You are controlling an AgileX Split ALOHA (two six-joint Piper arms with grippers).
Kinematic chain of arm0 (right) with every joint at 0, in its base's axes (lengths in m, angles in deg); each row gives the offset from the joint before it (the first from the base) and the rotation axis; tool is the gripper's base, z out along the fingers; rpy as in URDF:
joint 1: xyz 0 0 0.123 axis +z
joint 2: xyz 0 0 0 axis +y
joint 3: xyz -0.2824 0 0.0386 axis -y
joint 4: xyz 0.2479 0 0.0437 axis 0.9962 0 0.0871
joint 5: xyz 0 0 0 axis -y
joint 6: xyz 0.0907 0 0.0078 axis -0.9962 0 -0.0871
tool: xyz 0 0 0 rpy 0 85 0
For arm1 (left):
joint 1: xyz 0 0 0.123 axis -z
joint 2: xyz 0 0 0 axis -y
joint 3: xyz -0.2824 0 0.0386 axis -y
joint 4: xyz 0.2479 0 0.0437 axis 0.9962 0 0.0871
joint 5: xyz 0 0 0 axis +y
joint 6: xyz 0.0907 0 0.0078 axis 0.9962 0 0.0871
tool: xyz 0 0 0 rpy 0 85 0
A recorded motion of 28 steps. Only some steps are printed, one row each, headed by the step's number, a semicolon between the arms.
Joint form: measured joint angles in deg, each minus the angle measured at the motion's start. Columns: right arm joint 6, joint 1, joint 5, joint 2, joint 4, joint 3; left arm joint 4, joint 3, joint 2, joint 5, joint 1, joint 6.
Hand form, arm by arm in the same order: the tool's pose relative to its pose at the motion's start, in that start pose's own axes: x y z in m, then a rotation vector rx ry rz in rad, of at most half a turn. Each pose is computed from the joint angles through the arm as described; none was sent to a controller.
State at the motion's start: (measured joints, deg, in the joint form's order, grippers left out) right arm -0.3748 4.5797 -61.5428 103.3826 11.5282 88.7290; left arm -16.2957 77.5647 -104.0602 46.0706 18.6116 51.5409
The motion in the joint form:
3: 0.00 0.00 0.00 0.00 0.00 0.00; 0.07 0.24 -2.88 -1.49 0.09 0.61
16: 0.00 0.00 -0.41 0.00 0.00 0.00; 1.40 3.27 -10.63 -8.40 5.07 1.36
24: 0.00 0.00 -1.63 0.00 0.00 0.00; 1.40 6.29 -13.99 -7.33 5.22 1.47
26: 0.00 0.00 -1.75 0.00 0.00 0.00; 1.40 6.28 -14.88 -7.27 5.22 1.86
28: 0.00 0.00 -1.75 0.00 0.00 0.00; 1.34 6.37 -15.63 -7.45 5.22 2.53
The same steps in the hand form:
3: 0.0000 0.0000 0.0000 0.0000 0.0000 0.0000; 0.0022 0.0031 0.0188 0.0088 0.0189 0.0037
16: 0.0007 0.0000 0.0000 0.0000 0.0072 0.0000; -0.0199 -0.0086 0.0692 -0.0070 0.0068 0.0984
24: 0.0026 0.0000 0.0000 0.0002 0.0284 0.0000; -0.0236 -0.0047 0.0843 0.0121 0.0230 0.1016
26: 0.0028 0.0000 0.0000 0.0002 0.0305 0.0000; -0.0211 -0.0052 0.0907 0.0226 0.0358 0.1058
28: 0.0028 0.0000 0.0000 0.0002 0.0305 0.0000; -0.0197 -0.0052 0.0957 0.0279 0.0420 0.1148

